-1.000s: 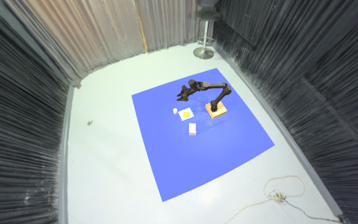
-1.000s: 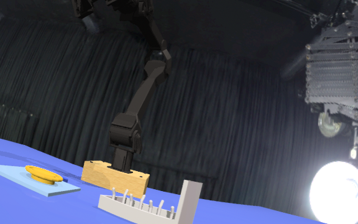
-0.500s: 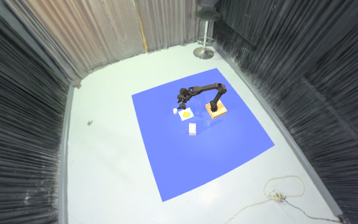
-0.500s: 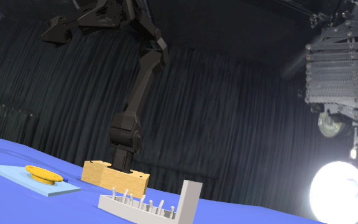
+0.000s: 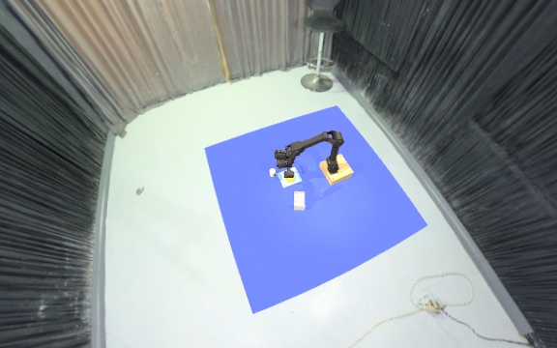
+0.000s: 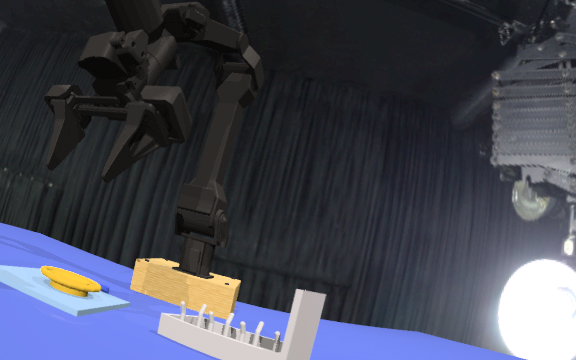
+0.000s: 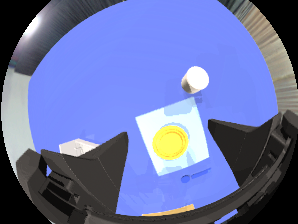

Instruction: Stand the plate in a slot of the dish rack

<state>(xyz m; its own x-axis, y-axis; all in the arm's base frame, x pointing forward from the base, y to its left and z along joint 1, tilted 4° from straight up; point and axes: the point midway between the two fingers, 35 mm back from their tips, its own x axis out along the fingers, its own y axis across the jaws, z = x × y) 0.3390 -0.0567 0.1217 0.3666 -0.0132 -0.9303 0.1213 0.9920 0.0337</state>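
Right now my gripper tip is 5 cm past the yellow plate and 11 cm above it. The rest, counted from my gripper tip: dish rack (5 cm behind, 19 cm to the left, 10 cm below); then small white cup (6 cm ahead, 8 cm to the right, 10 cm below); then light blue flat pad (5 cm behind, 2 cm to the right, 12 cm below).
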